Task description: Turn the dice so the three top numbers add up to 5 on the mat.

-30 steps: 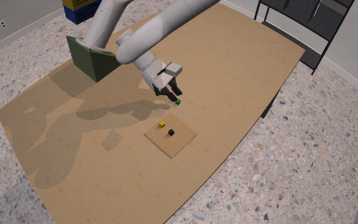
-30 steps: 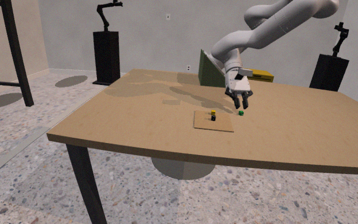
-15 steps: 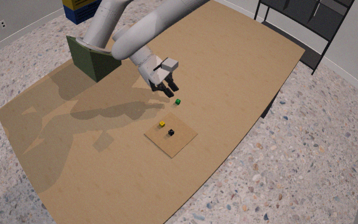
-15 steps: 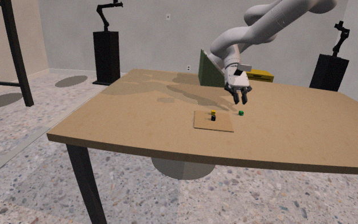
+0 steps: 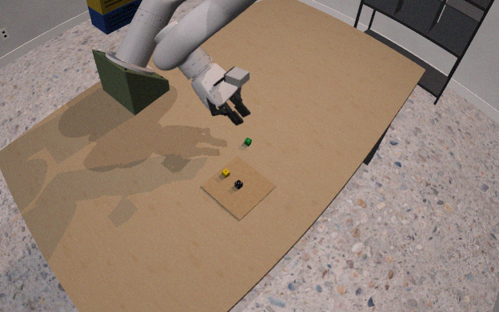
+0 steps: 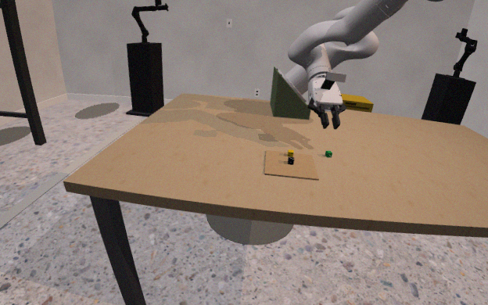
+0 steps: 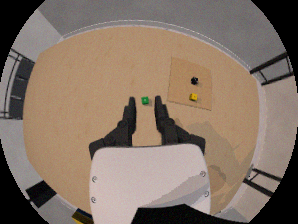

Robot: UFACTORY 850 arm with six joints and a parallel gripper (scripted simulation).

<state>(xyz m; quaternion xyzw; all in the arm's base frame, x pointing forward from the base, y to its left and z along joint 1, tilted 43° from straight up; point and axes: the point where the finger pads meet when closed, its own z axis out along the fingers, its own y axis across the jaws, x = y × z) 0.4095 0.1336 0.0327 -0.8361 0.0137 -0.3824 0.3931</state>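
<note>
The green die is 30 mm ahead of my hand, 10 mm to the left of it and 90 mm below it. The rest, counted from my hand: tan mat (120 mm ahead, 110 mm to the right, 100 mm below); black die (120 mm ahead, 110 mm to the right, 90 mm below); yellow die (70 mm ahead, 110 mm to the right, 90 mm below).
</note>
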